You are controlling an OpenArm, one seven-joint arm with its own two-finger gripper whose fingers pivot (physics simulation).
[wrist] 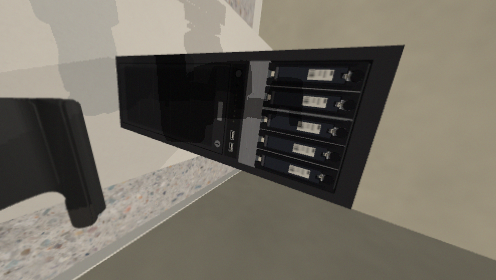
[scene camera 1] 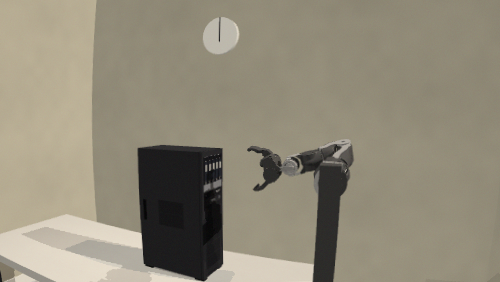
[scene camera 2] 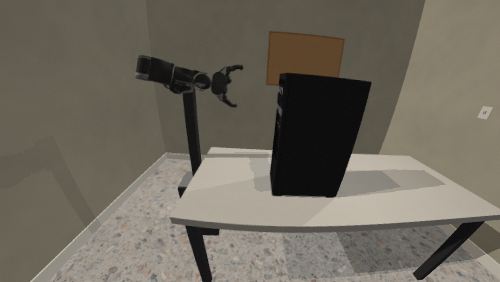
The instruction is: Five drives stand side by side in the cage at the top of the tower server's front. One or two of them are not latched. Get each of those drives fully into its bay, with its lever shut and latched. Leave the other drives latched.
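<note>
The black tower server [scene camera 1: 170, 185] [scene camera 2: 320, 135] [wrist: 382, 75] stands upright on the table. Its five drives [scene camera 1: 212, 171] [wrist: 309, 126] sit side by side in the cage at the top of its front; in the wrist view they appear stacked, as that view is turned. Their faces look about level with each other and their levers look folded flat. Whether each latch is caught is too small to tell. My gripper [scene camera 1: 254, 169] [scene camera 2: 238, 86] is wide open and empty, in front of the cage and clear of the tower. One finger shows at the left of the wrist view.
The white table [scene camera 1: 65, 227] [scene camera 2: 225, 200] [wrist: 135, 30] bears the tower. The arm's dark post [scene camera 1: 326, 225] [scene camera 2: 191, 125] stands beyond the table's edge, facing the tower's front. A grey strip [wrist: 255, 95] borders the drive cage. A round clock [scene camera 1: 219, 36] and a brown board [scene camera 2: 306, 55] hang on the walls.
</note>
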